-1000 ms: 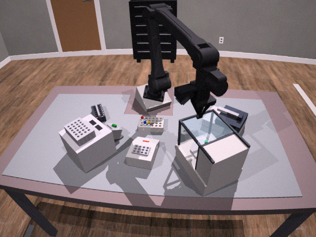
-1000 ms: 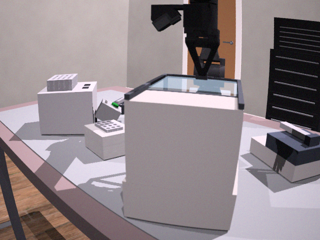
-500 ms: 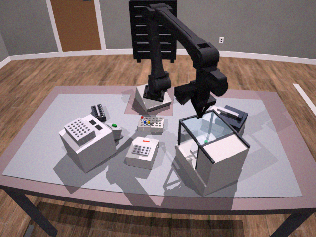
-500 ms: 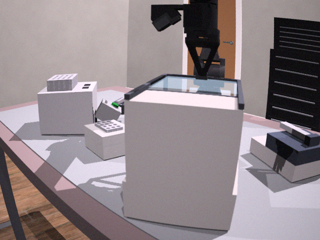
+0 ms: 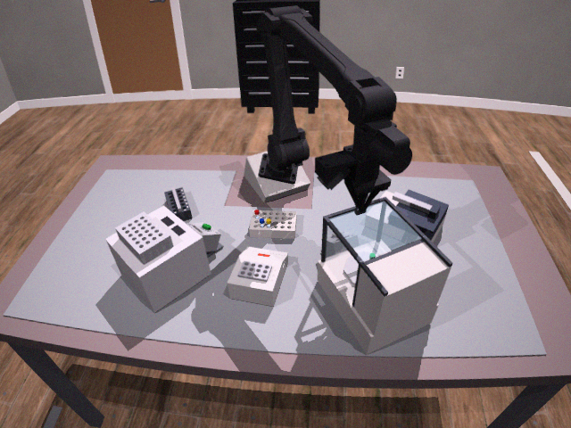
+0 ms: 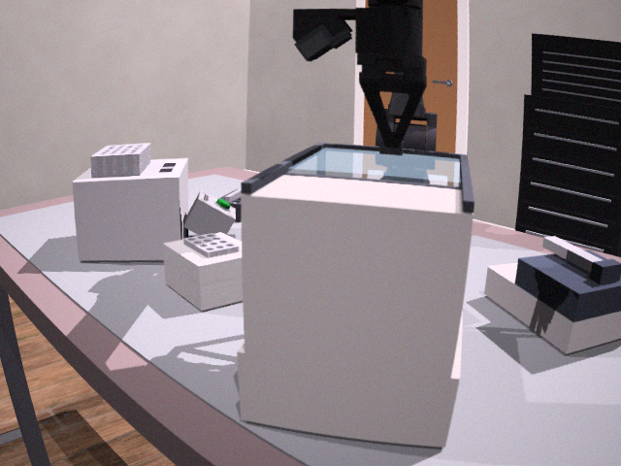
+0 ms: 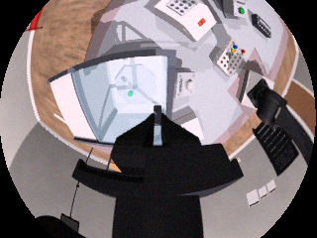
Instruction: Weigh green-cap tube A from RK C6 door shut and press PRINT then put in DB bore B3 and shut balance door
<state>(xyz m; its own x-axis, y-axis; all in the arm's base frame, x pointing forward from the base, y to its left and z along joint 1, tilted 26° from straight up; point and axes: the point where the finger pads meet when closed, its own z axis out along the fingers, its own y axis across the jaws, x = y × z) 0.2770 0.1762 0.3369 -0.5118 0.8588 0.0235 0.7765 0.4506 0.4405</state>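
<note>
Right now the glass door pane is 2 cm ahead of my hand, 1 cm to the left of it and 1 cm below it. From my hand the other things lie so: dry block: 5 cm ahead, 23 cm to the right, 19 cm below; spectrophotometer: 21 cm behind, 15 cm to the left, 16 cm below; tube rack RK: 15 cm behind, 23 cm to the right, 21 cm below.
</note>
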